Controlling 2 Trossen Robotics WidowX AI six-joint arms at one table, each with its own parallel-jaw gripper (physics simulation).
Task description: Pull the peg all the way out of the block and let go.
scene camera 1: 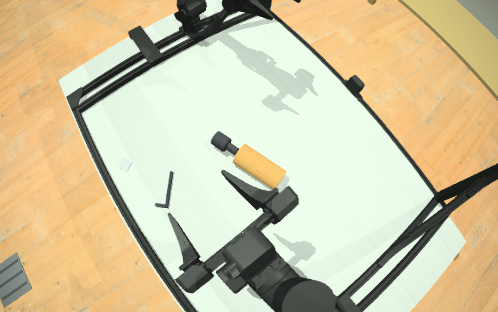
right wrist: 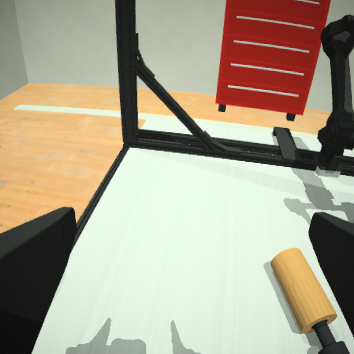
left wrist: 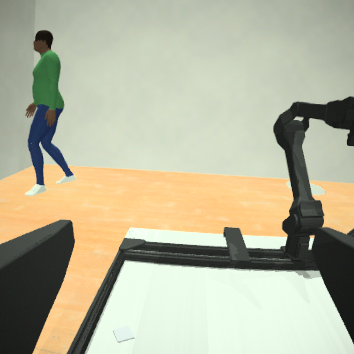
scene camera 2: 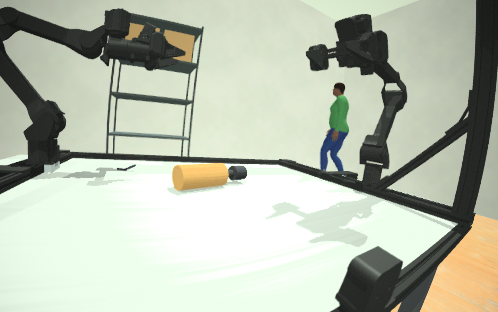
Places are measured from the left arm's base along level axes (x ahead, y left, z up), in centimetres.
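Where they show: left gripper, fingertip midpoint: [scene camera 1: 195, 192] [left wrist: 197, 237] [scene camera 2: 181, 57]; right gripper, fingertip midpoint: [scene camera 1: 286, 10] [right wrist: 196, 222] [scene camera 2: 324, 49]; left arm's base, origin of the base link: [right wrist: 326, 163] [scene camera 2: 43, 162]; right arm's base, origin of the base link: [scene camera 1: 191, 28] [left wrist: 294, 252] [scene camera 2: 370, 184].
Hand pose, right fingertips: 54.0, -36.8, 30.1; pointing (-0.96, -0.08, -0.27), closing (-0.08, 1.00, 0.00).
Observation:
Each offset is from my right fingertips to the centre of the thing, as dx, dy, dz. "pt": to the spot under its first point.
The orange cylindrical block {-15.6, +18.6, -29.2} [scene camera 1: 260, 166] [scene camera 2: 200, 176] [right wrist: 303, 290] lies on its side on the table. The dark peg {-8.4, +20.4, -29.3} [scene camera 1: 220, 141] [scene camera 2: 238, 173] [right wrist: 324, 334] has a wide head and a thinner shaft; a short stretch of shaft shows between the head and the block's end, and the rest is hidden. My left gripper [scene camera 1: 196, 193] [scene camera 2: 175, 56] [left wrist: 197, 237] is open and empty, high above the table. My right gripper [scene camera 2: 341, 53] [right wrist: 196, 222] is open and empty, raised high; part of it shows at the top edge in scene camera 1.
A thin black L-shaped piece [scene camera 1: 169, 190] [scene camera 2: 126, 168] and a small pale square {pt +8.3, +44.7, -31.8} [scene camera 1: 125, 164] [left wrist: 123, 334] lie on the white table. A black frame [scene camera 1: 400, 146] [scene camera 2: 175, 157] [left wrist: 102, 300] [right wrist: 100, 192] borders the table, with a slanted brace [right wrist: 172, 107] at one corner.

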